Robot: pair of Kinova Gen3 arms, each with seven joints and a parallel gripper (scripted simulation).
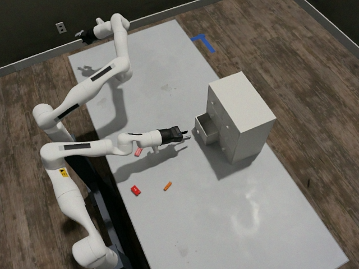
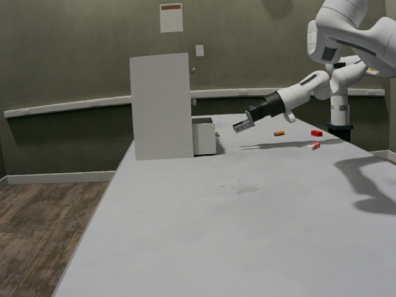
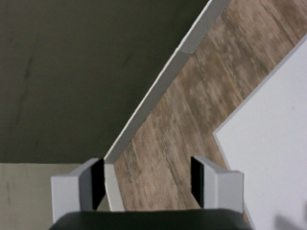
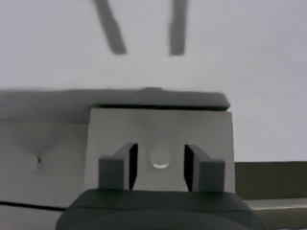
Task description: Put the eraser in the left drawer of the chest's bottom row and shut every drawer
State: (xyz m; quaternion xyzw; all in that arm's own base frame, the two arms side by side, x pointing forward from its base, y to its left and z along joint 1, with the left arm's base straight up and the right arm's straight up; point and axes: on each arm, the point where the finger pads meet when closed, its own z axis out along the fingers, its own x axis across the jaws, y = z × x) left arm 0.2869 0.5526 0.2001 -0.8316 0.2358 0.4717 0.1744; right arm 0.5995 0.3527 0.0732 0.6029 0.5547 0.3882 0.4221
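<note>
The eraser lies 24 cm behind my right hand, 7 cm to the left of it and 7 cm below it. The rest, counted from my right hand: orange battery (20 cm behind, 18 cm to the right, 7 cm below).
</note>
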